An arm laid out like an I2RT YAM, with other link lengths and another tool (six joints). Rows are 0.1 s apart.
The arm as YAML. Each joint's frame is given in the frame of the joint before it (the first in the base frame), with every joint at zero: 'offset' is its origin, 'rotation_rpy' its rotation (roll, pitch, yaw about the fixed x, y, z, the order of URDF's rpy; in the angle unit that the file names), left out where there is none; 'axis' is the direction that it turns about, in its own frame. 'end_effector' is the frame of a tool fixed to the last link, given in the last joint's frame.
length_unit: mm
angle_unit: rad
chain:
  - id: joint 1
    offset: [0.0, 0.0, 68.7]
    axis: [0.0, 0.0, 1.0]
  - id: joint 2
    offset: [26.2, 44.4, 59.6]
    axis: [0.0, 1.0, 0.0]
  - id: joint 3
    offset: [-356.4, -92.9, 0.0]
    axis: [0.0, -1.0, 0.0]
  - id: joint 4
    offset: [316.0, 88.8, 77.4]
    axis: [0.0, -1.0, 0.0]
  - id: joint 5
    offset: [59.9, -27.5, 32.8]
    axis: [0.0, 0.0, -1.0]
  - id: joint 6
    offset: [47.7, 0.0, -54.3]
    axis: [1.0, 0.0, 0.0]
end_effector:
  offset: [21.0, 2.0, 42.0]
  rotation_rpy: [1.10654, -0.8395, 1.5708]
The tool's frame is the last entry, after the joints.
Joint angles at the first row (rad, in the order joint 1, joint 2, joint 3, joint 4, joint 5, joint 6):
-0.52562, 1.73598, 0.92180, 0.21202, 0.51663, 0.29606
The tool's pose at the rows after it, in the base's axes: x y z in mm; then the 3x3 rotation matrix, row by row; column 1 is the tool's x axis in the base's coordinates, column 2 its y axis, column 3 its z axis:
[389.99 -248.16 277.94], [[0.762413 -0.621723 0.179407], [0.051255 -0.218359 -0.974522], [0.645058 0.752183 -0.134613]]
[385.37 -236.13 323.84], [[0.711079 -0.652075 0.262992], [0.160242 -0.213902 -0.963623], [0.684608 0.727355 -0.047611]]
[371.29 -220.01 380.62], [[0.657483 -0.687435 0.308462], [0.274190 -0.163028 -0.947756], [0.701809 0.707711 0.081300]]
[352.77 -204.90 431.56], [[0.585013 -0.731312 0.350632], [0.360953 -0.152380 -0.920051], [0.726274 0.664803 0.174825]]
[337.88 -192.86 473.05], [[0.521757 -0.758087 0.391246], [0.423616 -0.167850 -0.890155], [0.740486 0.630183 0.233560]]
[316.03 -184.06 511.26], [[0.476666 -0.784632 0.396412], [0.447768 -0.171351 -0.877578], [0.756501 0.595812 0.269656]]
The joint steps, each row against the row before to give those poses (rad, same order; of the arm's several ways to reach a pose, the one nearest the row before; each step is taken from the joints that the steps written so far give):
0.01533, -0.04717, 0.00955, 0.00434, -0.03781, -0.05401
0.00578, -0.09231, 0.01201, 0.01993, -0.05018, -0.07188
0.00684, -0.11248, 0.02042, 0.01401, -0.01506, -0.08975
-0.00078, -0.09952, 0.03091, -0.01235, -0.04937, -0.04180
-0.00277, -0.06705, 0.04851, -0.04067, -0.05854, -0.01814
-0.01297, -0.06488, 0.05314, -0.06771, -0.03300, 0.00553

